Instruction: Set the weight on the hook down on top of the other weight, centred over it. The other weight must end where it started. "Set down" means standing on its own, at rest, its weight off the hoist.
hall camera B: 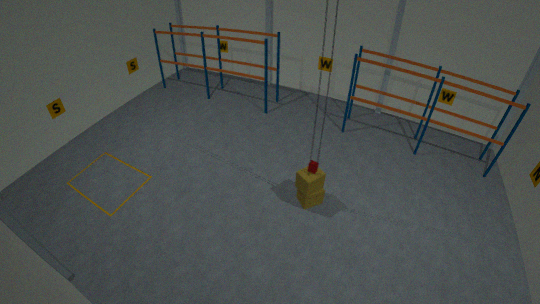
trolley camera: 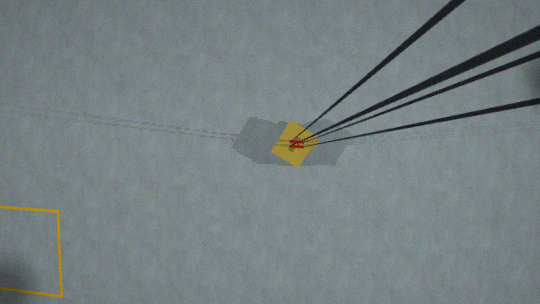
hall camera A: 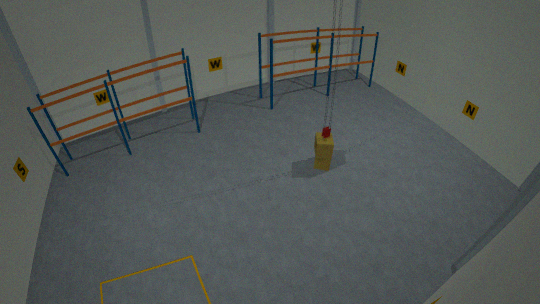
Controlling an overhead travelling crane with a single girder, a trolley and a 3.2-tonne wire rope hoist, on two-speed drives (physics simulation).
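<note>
The upper yellow weight stands upright on the lower yellow weight, with no gap visible between them. Their sides look nearly in line in both hall views. The lower weight is hidden under the upper one in the trolley view. The red hook block is right at the top of the upper weight, near its middle, with the hook at the weight's eye. The hook itself is too small to make out clearly. The ropes look straight.
A blue and orange rack stands at the south part of the west wall. Another rack stands at its north part. A yellow outlined square is marked on the floor.
</note>
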